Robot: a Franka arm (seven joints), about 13 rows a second.
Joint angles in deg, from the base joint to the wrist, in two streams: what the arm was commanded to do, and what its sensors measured. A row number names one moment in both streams.
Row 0, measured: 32.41 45.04 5.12 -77.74 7.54 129.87 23.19
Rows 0 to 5, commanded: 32.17 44.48 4.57 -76.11 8.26 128.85 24.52; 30.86 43.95 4.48 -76.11 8.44 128.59 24.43; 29.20 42.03 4.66 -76.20 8.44 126.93 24.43; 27.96 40.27 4.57 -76.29 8.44 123.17 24.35; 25.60 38.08 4.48 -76.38 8.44 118.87 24.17; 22.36 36.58 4.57 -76.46 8.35 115.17 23.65
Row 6, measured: 27.34 41.13 3.81 -74.92 7.68 121.10 24.08
